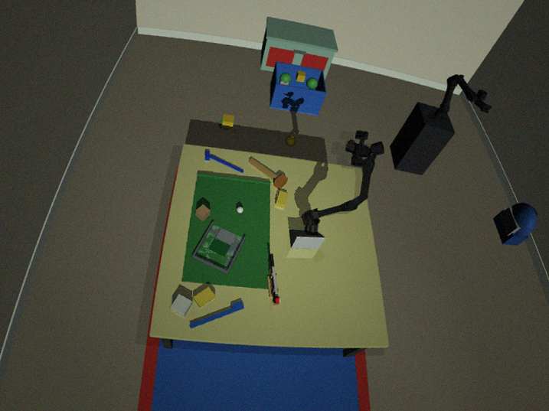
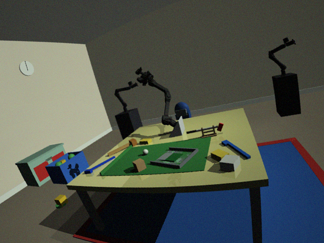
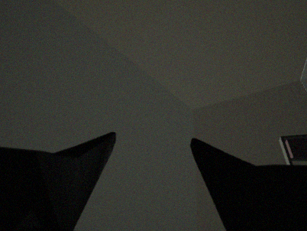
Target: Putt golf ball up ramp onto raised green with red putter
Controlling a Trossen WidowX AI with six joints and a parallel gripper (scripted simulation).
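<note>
My gripper tip is now 620 mm above the wooden putter stand, 520 mm to the right of it and 260 mm short of it. Also, from my gripper tip: grey-framed platform: 650 mm below, 580 mm ahead, 340 mm to the left; green mat: 660 mm below, 540 mm ahead, 180 mm to the left; white golf ball: 640 mm below, 490 mm ahead, 60 mm to the left.
</note>
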